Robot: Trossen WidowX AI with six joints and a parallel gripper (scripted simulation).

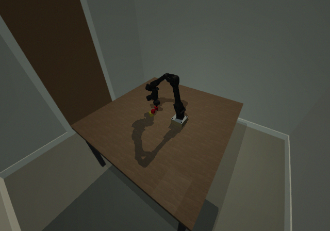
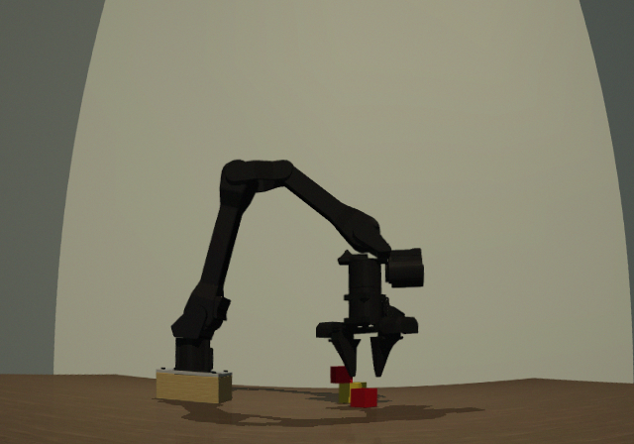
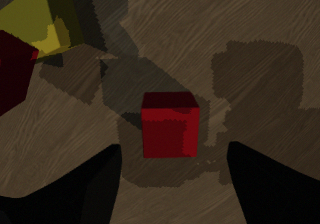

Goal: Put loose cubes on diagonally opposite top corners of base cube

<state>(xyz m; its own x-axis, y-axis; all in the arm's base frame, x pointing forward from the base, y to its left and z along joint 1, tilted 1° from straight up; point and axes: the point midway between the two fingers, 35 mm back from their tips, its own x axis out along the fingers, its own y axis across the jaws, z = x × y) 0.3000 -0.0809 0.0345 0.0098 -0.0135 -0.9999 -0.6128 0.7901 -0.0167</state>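
The red cube lies 10 cm to the left of my gripper tip and 2 cm behind it. Round my gripper tip: yellow base cube: 11 cm to the left, 3 cm below.
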